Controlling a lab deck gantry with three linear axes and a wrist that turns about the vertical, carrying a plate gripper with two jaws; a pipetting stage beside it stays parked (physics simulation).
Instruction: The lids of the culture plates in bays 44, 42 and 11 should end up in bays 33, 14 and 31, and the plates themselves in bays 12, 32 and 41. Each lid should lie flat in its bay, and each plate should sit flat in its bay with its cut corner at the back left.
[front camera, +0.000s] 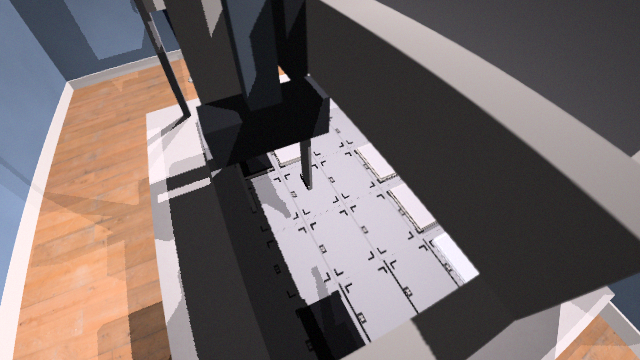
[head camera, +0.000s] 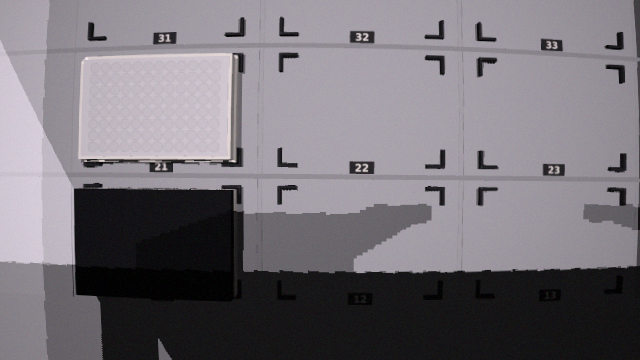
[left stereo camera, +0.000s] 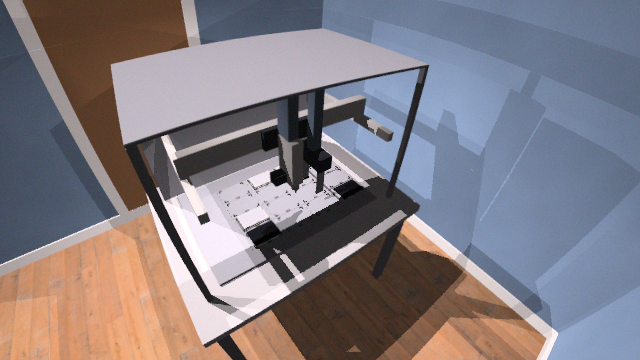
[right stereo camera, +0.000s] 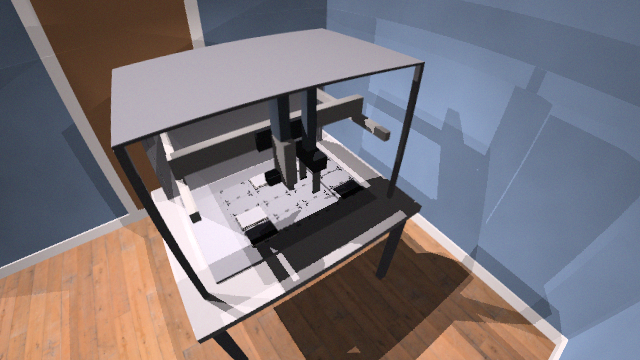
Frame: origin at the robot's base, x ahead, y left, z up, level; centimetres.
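Where they show: gripper, fingertip midpoint: (front camera: 280, 192) (left stereo camera: 312, 184) (right stereo camera: 309, 184); robot's base, origin of the base link: (head camera: 90, 288) (left stereo camera: 256, 247) (right stereo camera: 253, 246).
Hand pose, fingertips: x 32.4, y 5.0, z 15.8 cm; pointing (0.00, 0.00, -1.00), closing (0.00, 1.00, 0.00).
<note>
Things, the pixels of their top centre, and the offset from my fingertips.
- black culture plate, middle of its top: (head camera: 149, 244) (front camera: 250, 155) (left stereo camera: 263, 232) (right stereo camera: 261, 231) dx -26.0, dy -0.7, dz -14.1 cm
- bright white plate, middle of its top: (front camera: 466, 254) dx +23.2, dy +31.4, dz -12.7 cm
- black plate, middle of its top: (front camera: 333, 332) (right stereo camera: 348, 188) (left stereo camera: 348, 188) dx +23.2, dy -0.7, dz -13.6 cm
My gripper (front camera: 281, 199) (left stereo camera: 313, 185) (right stereo camera: 309, 183) is open and empty, its two jaws apart above the front half of the deck; the exact bay below it cannot be told. The black culture plate (head camera: 155, 245) (left stereo camera: 263, 234) (right stereo camera: 261, 234) sits in bay 11, partly in shadow. The pale plate (front camera: 375, 162) (left stereo camera: 260, 179) (right stereo camera: 259, 180) sits in bay 42 in the back row. The bright white plate (front camera: 455, 257) sits in bay 44, partly cut off by the gantry beam in the front view. Their cut corners cannot be made out.
A pale plate (front camera: 412, 206) sits in bay 43. Another pale plate (front camera: 290, 154) (head camera: 155, 107) (left stereo camera: 254, 218) (right stereo camera: 251, 218) sits in bay 21, behind the black one. A black plate (front camera: 345, 315) (left stereo camera: 348, 190) (right stereo camera: 348, 188) sits in bay 14. The pipetting stage (left stereo camera: 293, 162) (right stereo camera: 285, 165) hangs beside the gripper.
</note>
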